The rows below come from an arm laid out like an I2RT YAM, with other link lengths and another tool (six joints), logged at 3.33 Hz.
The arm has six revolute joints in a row. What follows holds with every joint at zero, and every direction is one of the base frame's.
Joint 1 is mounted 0.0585 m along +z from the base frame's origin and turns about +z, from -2.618 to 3.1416 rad.
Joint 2 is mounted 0.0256 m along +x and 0.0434 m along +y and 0.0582 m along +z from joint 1 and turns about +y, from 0 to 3.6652 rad.
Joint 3 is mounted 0.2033 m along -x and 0.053 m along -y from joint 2 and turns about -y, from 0 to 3.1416 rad.
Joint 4 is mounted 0.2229 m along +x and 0.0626 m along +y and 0.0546 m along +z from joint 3 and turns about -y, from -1.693 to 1.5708 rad.
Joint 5 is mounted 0.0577 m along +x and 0.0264 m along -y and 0.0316 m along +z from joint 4 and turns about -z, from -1.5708 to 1.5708 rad.
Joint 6 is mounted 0.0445 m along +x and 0.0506 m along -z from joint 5 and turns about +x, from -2.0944 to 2.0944 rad.
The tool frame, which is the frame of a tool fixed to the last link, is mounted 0.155 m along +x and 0.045 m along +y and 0.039 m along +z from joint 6; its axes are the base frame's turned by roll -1.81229, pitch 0.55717 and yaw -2.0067 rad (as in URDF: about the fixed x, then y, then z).
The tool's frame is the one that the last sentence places.
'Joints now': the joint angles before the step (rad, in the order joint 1, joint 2, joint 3, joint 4, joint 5, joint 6). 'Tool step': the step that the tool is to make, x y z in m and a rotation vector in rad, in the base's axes. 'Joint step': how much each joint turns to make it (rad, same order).
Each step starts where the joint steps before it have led.
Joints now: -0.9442, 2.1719, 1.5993, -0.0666, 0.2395, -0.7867
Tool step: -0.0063, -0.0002, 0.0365, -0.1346, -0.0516, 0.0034
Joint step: -0.0040, -0.1377, -0.1707, 0.1813, 0.0134, -0.0362
